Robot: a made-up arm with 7 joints. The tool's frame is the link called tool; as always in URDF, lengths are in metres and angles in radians. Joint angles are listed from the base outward. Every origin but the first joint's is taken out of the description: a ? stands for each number. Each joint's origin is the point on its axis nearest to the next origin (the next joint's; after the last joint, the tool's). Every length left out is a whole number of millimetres.
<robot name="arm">
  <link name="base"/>
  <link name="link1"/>
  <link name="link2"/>
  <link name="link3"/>
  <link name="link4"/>
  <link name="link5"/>
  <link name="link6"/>
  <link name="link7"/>
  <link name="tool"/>
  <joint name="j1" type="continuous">
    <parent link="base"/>
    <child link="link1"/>
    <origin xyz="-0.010 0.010 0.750" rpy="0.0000 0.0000 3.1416"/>
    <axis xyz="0 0 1"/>
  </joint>
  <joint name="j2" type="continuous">
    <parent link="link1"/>
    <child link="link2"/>
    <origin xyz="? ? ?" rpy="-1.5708 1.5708 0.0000"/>
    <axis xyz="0 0 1"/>
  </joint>
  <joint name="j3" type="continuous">
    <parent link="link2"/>
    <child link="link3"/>
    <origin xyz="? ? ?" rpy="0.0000 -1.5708 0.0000"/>
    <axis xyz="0 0 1"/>
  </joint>
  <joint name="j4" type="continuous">
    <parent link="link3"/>
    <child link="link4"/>
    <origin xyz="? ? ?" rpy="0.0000 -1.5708 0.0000"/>
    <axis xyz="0 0 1"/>
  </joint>
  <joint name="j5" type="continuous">
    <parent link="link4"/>
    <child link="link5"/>
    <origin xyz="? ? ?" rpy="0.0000 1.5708 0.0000"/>
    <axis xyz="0 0 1"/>
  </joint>
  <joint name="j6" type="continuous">
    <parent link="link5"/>
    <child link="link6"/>
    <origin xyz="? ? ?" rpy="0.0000 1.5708 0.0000"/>
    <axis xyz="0 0 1"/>
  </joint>
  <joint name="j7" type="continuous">
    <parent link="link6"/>
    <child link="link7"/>
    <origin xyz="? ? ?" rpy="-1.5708 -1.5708 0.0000"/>
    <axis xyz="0 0 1"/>
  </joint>
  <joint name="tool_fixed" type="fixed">
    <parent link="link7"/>
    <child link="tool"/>
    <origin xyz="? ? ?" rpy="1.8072 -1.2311 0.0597"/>
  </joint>
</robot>
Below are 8 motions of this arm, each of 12 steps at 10 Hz.
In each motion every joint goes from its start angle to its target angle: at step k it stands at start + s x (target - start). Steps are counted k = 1, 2, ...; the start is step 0. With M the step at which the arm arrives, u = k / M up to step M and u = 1 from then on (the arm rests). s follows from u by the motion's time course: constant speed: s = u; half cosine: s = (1 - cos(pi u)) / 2; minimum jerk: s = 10 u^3 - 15 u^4 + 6 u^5.
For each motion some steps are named. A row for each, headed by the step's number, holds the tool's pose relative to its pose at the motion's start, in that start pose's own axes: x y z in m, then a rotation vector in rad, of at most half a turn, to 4 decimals.
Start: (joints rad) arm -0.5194 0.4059 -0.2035 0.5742 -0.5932 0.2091 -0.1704
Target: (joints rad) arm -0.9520 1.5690 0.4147 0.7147 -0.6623 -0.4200 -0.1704
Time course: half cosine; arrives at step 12
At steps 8, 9, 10, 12:
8: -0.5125 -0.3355 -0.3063 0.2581 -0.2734 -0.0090
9: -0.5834 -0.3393 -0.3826 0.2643 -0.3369 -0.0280
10: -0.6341 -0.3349 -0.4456 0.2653 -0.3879 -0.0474
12: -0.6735 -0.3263 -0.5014 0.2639 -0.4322 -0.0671

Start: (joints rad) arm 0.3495 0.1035 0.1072 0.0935 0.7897 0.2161 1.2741
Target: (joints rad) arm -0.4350 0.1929 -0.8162 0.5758 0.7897 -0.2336 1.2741
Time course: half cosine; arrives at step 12
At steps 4, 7, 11, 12:
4: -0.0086 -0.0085 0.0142 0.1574 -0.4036 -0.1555
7: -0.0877 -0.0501 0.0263 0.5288 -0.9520 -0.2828
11: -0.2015 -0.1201 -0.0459 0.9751 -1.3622 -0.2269
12: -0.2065 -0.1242 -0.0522 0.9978 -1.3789 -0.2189

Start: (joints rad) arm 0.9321 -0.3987 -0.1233 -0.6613 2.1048 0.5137 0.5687
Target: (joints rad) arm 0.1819 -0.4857 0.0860 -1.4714 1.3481 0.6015 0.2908
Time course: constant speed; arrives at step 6
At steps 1, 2, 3, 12:
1: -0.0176 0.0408 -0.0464 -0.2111 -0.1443 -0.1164
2: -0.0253 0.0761 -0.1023 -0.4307 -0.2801 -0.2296
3: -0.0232 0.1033 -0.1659 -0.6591 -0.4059 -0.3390
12: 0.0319 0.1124 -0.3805 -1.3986 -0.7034 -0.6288

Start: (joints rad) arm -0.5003 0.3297 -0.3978 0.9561 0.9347 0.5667 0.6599
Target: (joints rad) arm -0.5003 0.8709 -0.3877 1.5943 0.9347 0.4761 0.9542
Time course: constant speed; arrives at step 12
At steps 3, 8, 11, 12:
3: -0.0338 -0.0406 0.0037 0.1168 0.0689 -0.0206
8: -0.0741 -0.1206 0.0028 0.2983 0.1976 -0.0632
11: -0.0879 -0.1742 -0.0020 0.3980 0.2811 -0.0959
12: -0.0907 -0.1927 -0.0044 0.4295 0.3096 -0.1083

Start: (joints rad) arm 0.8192 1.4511 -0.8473 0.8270 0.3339 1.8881 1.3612
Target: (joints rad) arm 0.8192 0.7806 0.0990 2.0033 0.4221 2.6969 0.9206
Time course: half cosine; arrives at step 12
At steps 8, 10, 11, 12:
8: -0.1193 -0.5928 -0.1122 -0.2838 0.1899 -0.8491
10: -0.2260 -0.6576 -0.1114 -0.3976 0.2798 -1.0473
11: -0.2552 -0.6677 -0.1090 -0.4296 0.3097 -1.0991
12: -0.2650 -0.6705 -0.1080 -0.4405 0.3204 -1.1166

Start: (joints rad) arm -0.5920 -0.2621 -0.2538 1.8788 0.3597 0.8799 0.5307
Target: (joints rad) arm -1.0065 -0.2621 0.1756 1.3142 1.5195 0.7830 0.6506
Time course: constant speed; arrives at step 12
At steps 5, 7, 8, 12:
5: -0.0191 -0.0069 0.0145 0.2793 0.3536 0.3778
7: -0.0276 -0.0021 0.0124 0.3582 0.5165 0.5317
8: -0.0330 0.0021 0.0098 0.3899 0.6022 0.6084
12: -0.0681 0.0277 -0.0083 0.4589 0.9710 0.9079

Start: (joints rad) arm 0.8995 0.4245 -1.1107 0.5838 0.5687 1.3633 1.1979
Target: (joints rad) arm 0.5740 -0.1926 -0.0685 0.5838 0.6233 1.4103 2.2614
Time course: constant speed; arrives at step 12
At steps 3, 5, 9, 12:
3: 0.0832 -0.0824 -0.0963 0.2376 0.2499 -0.1935
5: 0.1345 -0.1556 -0.1499 0.4168 0.3686 -0.3594
9: 0.2162 -0.3370 -0.2244 0.8331 0.4700 -0.7328
12: 0.2514 -0.4912 -0.2486 1.1993 0.4197 -1.0049

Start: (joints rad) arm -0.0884 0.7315 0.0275 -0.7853 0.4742 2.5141 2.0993
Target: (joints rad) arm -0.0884 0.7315 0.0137 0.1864 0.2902 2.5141 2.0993
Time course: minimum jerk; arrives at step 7
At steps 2, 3, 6, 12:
2: -0.0168 -0.0087 0.0247 -0.0353 -0.1188 -0.0721
3: -0.0486 -0.0200 0.0590 -0.0853 -0.3004 -0.1882
6: -0.1638 -0.0341 0.1213 -0.1879 -0.7865 -0.5307
12: -0.1688 -0.0341 0.1226 -0.1907 -0.8049 -0.5444

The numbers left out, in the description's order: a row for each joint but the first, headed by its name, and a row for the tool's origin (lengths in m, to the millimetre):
j2: 0.030 0.040 0.000
j3: -0.400 0.010 0.000
j4: -0.030 0.000 0.000
j5: 0.360 -0.040 0.000
j6: 0.140 0.000 0.000
j7: -0.110 0.000 0.000
tool: -0.030 -0.010 0.000

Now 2 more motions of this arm.
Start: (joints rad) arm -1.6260 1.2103 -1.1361 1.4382 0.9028 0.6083 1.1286
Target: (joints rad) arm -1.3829 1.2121 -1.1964 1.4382 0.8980 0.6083 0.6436
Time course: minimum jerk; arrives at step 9
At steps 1, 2, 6, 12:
1: 0.0011 0.0006 0.0012 -0.0035 -0.0010 -0.0013
2: 0.0070 0.0038 0.0078 -0.0231 -0.0068 -0.0086
6: 0.0784 0.0301 0.0804 -0.2446 -0.0553 -0.0882
12: 0.1010 0.0343 0.1013 -0.3117 -0.0644 -0.1109

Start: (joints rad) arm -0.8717 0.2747 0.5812 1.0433 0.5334 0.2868 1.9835
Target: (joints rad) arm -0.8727 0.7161 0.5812 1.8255 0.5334 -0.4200 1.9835
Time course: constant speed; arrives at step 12
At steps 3, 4, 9, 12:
3: 0.0658 -0.0260 0.0144 0.0785 -0.2107 -0.1759
4: 0.0873 -0.0360 0.0236 0.1087 -0.2793 -0.2333
9: 0.1846 -0.0955 0.0991 0.2915 -0.6018 -0.5151
12: 0.2312 -0.1389 0.1639 0.4262 -0.7725 -0.6827

